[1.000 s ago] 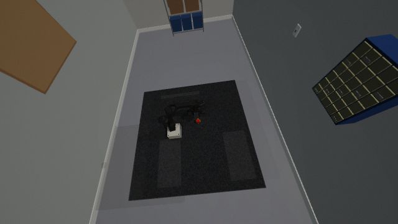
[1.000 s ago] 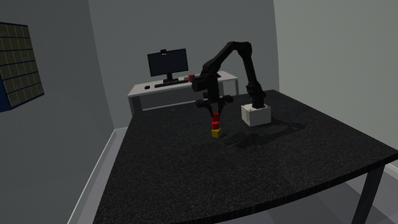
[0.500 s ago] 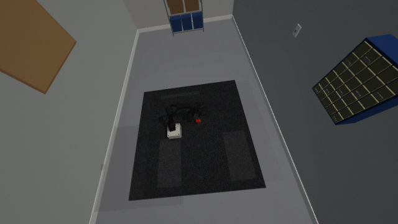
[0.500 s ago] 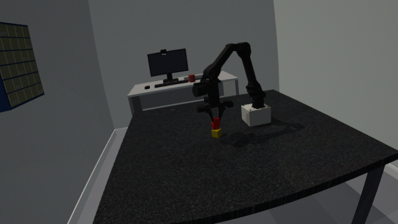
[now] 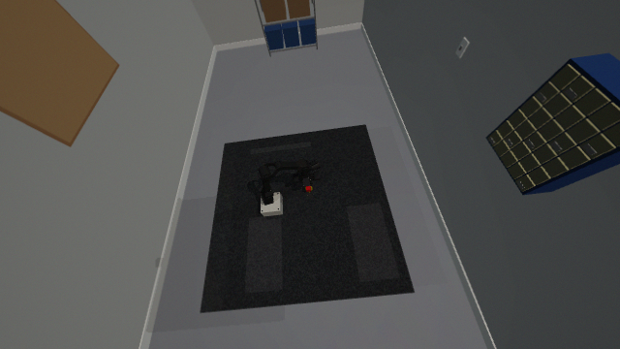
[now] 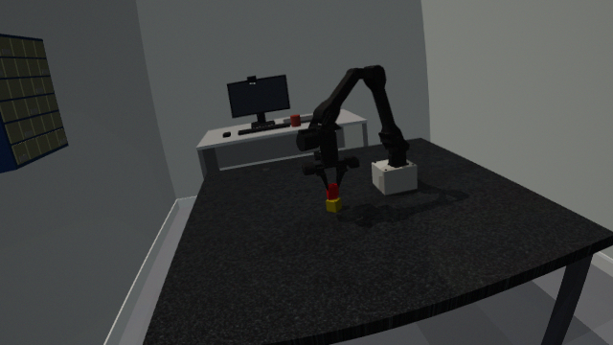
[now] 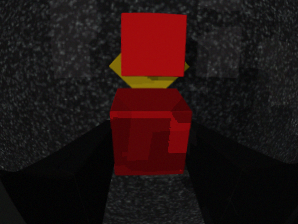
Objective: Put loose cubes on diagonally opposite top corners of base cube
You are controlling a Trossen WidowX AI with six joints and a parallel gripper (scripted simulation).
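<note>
My gripper tip is 4 cm to the left of the red cube, 3 cm above it and 1 cm past it. Round my gripper tip: yellow base cube 7 cm below, 2 cm to the right, 1 cm behind.
</note>
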